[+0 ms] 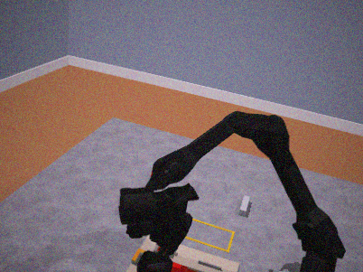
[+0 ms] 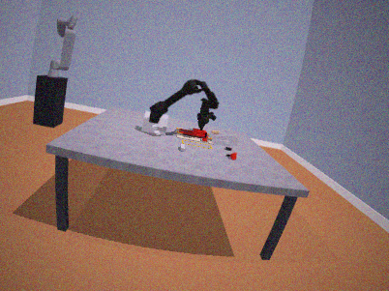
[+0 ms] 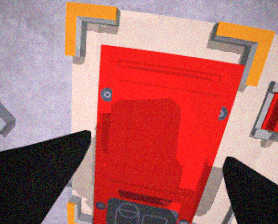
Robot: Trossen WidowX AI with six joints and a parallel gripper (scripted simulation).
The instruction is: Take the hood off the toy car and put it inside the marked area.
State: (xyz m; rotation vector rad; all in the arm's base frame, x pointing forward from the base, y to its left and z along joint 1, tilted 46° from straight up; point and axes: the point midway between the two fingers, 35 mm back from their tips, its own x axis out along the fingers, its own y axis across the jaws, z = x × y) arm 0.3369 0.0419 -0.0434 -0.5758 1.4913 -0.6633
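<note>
Now: the hood 2 cm below my gripper tip. The rest, counted from my gripper tip: grey bar (37 cm to the right, 16 cm behind, 5 cm below); then black wheel (21 cm to the right, 17 cm ahead, 5 cm below).
</note>
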